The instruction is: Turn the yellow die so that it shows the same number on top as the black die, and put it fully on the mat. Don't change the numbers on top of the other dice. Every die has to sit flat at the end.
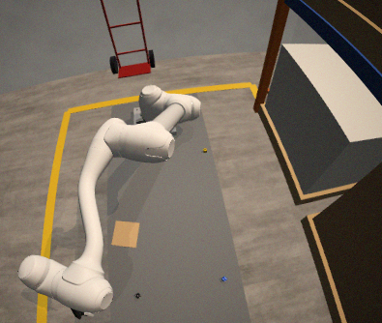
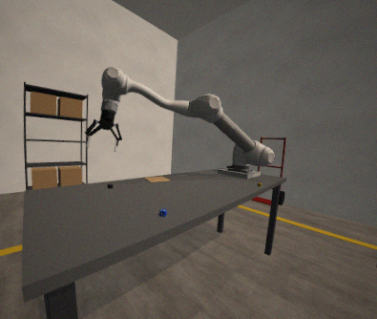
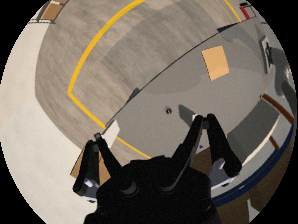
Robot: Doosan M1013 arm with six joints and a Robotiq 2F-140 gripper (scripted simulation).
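Right now my hand is 200 mm above the black die, 130 mm to the right of it and 20 mm short of it. Also, from my hand: blue die 560 mm to the left, 200 mm below, 60 mm ahead; then tan mat 320 mm behind, 210 mm below, 130 mm to the left; then yellow die 720 mm to the left, 700 mm behind, 200 mm below.
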